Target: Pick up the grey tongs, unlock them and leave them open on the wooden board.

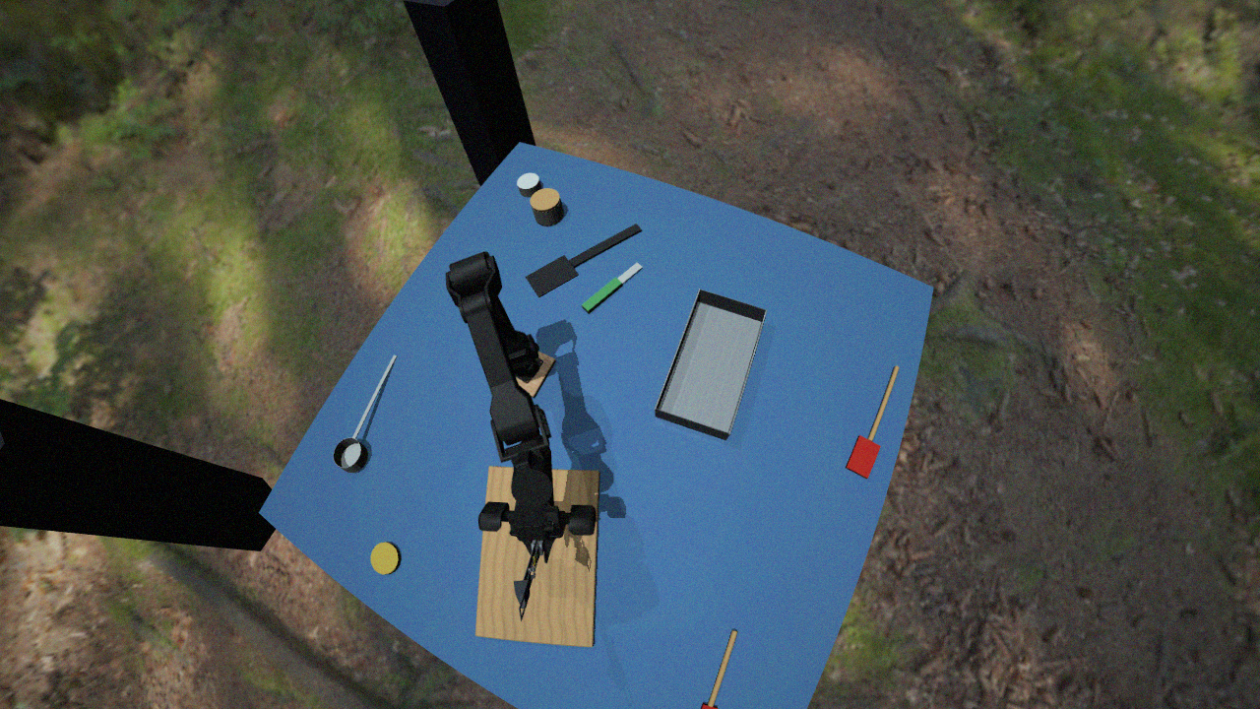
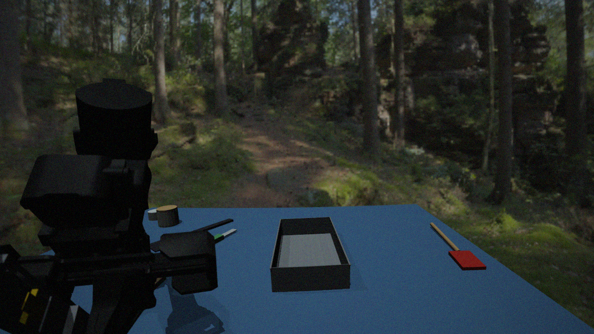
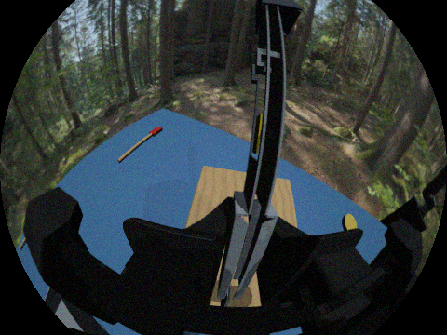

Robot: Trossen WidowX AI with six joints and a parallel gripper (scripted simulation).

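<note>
The wooden board is 160 mm below my gripper tip, 50 mm behind it and 10 mm to the right of it. From my gripper tip the other things lie so: black spatula 620 mm to the left, 380 mm behind, 170 mm below; roasting tin 530 mm to the left, 140 mm below, 50 mm ahead; yellow disc 320 mm behind, 230 mm to the right, 160 mm below.
</note>
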